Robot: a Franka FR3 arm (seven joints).
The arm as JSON. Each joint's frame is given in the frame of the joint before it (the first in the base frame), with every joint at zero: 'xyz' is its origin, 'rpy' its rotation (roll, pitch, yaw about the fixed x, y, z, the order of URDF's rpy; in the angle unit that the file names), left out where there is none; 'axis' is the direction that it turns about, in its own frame. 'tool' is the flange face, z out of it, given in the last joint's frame.
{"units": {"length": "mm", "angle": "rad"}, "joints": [
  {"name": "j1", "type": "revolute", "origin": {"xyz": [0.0, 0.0, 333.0]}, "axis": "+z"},
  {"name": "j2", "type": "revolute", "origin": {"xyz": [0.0, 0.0, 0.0], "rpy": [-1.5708, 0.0, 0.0]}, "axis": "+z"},
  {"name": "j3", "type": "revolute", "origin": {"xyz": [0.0, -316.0, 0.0], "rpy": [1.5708, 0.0, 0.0]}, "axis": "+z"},
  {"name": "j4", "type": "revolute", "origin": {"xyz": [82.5, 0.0, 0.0], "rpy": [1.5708, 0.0, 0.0]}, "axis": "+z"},
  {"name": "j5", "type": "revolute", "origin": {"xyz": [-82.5, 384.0, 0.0], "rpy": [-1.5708, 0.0, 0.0]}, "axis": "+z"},
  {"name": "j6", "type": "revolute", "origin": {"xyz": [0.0, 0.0, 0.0], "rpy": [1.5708, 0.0, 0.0]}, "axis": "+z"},
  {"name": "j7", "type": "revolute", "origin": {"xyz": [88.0, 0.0, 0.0], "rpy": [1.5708, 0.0, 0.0]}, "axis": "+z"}
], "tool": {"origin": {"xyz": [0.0, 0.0, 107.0]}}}
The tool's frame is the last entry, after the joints.
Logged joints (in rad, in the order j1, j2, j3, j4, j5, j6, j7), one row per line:
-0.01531 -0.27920 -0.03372 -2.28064 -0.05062 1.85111 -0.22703
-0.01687 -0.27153 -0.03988 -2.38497 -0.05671 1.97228 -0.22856
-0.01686 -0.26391 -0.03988 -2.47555 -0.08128 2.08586 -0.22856
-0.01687 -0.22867 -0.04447 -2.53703 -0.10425 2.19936 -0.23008
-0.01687 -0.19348 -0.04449 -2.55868 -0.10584 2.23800 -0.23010
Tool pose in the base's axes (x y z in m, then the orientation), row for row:
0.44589 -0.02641 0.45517 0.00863 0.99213 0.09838 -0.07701
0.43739 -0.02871 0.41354 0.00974 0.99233 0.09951 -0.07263
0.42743 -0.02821 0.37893 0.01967 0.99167 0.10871 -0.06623
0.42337 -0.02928 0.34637 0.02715 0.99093 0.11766 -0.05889
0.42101 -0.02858 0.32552 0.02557 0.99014 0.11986 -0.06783
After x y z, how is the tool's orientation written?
As a quaternion, w x y z.
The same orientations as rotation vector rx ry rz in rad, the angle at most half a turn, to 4 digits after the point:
3.0999 0.3074 -0.2406
3.0983 0.3107 -0.2268
3.0770 0.3373 -0.2055
3.0604 0.3634 -0.1819
3.0610 0.3705 -0.2097

